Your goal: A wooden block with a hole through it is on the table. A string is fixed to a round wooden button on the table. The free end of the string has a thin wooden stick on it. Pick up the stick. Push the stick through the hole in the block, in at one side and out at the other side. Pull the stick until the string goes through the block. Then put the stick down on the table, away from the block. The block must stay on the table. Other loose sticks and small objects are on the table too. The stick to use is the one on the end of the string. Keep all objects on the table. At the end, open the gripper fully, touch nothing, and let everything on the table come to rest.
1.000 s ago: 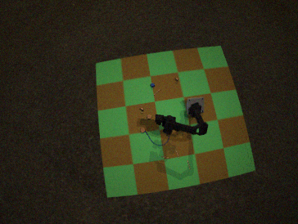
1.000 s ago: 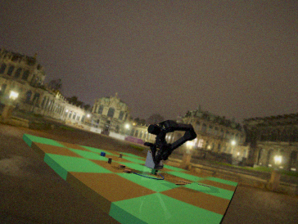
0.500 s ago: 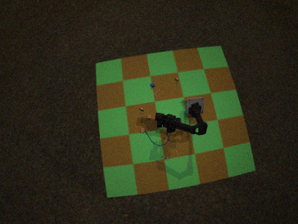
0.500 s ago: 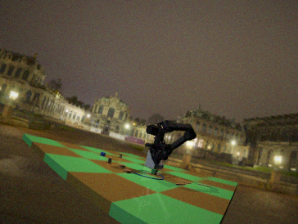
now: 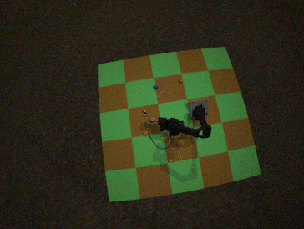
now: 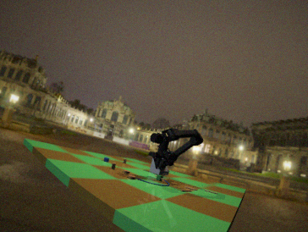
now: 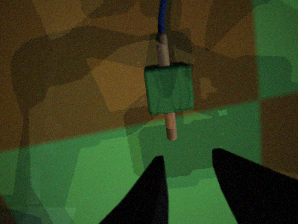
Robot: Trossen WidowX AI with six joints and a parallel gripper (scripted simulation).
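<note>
Now: the green block 3 cm to the left of my gripper tip and 5 cm below it. Round my gripper tip: thin wooden stick 1 cm ahead, 4 cm to the left, 5 cm below; blue object 2 cm ahead, 42 cm to the right, 5 cm below; round wooden button 21 cm ahead, 4 cm to the right, 6 cm below.
</note>
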